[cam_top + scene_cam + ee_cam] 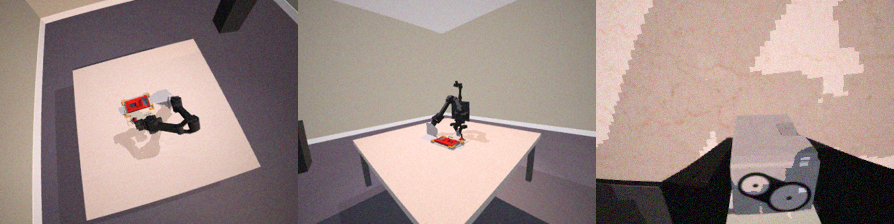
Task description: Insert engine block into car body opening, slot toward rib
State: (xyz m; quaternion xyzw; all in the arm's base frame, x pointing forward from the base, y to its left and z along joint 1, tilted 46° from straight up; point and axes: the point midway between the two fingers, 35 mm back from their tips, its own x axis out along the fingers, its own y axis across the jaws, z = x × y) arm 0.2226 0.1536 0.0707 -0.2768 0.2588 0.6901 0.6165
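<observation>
Now: the engine block 1 cm above my gripper tip.
</observation>
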